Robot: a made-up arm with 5 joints.
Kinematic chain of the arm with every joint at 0, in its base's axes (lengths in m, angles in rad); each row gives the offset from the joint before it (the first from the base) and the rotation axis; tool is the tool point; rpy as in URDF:
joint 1: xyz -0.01 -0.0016 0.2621 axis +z
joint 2: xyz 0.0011 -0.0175 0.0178 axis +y
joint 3: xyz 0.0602 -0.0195 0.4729 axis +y
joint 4: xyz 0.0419 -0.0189 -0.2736 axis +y
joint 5: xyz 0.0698 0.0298 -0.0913 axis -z
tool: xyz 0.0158 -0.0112 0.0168 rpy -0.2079 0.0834 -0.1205
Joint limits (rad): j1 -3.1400..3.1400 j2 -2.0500..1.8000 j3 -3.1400..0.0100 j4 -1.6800..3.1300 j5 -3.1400..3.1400
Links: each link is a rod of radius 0.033 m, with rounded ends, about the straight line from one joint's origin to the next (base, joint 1, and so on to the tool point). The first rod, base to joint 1, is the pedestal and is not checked.
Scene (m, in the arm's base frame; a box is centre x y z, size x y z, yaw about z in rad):
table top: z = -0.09
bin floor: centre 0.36 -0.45 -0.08 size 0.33 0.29 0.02 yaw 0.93
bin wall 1: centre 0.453 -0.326 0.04 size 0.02 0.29 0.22 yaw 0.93
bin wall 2: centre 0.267 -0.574 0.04 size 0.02 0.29 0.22 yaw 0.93
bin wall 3: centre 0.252 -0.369 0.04 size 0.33 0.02 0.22 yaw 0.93
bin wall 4: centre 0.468 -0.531 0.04 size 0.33 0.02 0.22 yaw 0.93
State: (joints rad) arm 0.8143 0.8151 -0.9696 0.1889 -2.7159
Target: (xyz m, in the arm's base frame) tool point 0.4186 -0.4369 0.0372
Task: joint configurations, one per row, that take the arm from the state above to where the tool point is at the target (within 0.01 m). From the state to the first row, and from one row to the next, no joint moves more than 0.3 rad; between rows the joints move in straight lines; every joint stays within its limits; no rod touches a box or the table.
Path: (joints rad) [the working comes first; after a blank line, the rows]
Joints at the target: -0.7779 1.2422 -1.3906 0.1394 -2.7106
Straight joint move there: touches bin wall 1.

1: 0.5490 0.8199 -1.0123 0.1822 -2.7174
2: 0.2836 0.8246 -1.0550 0.1756 -2.7189
3: 0.0183 0.8294 -1.0977 0.1689 -2.7204
4: -0.2470 0.8342 -1.1405 0.1623 -2.7219
5: -0.5123 0.8389 -1.1832 0.1556 -2.7235
6: -0.7777 0.8437 -1.2259 0.1490 -2.7250
7: -0.7778 1.0429 -1.3082 0.1442 -2.7178
8: -0.7779 1.2422 -1.3906 0.1394 -2.7106

